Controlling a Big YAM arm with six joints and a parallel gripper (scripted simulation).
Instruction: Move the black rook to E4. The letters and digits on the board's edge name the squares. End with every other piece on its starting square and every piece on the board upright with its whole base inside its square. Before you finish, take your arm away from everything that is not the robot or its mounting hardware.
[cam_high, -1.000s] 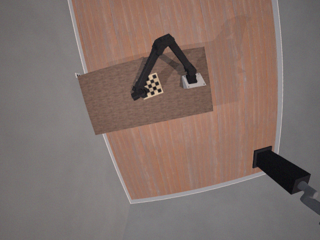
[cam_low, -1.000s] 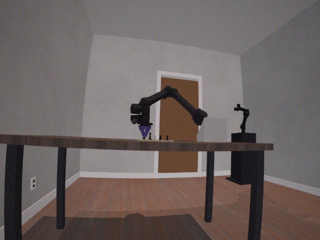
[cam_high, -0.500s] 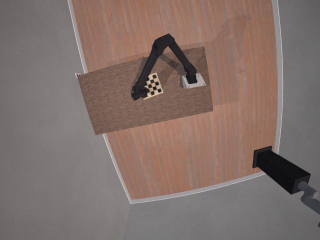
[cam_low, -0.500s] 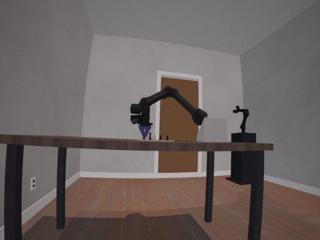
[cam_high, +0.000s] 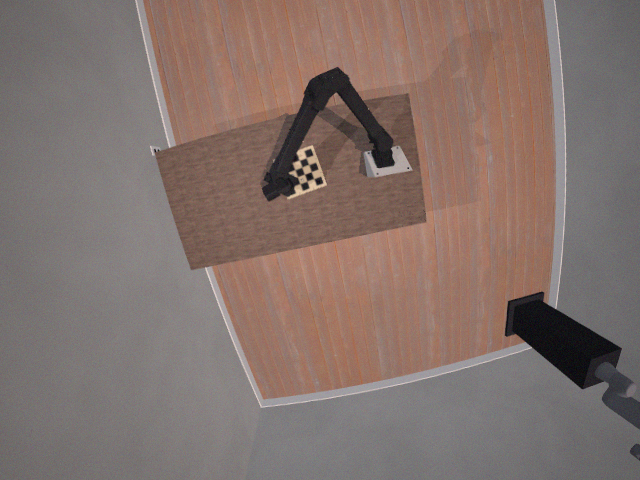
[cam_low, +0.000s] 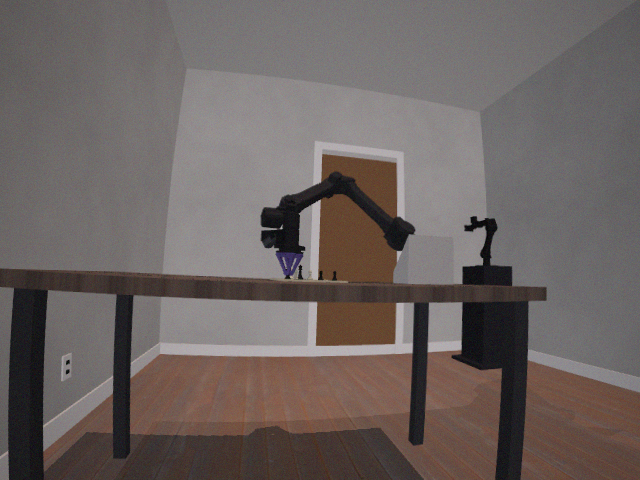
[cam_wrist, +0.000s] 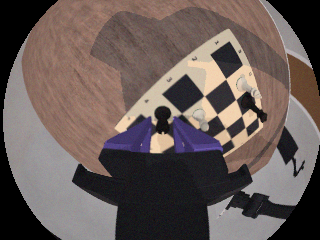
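Now: the black piece right at my hand. Round my hand: chessboard 7 cm behind, 5 cm to the right, 2 cm below; white piece 12 cm to the right, 2 cm behind.
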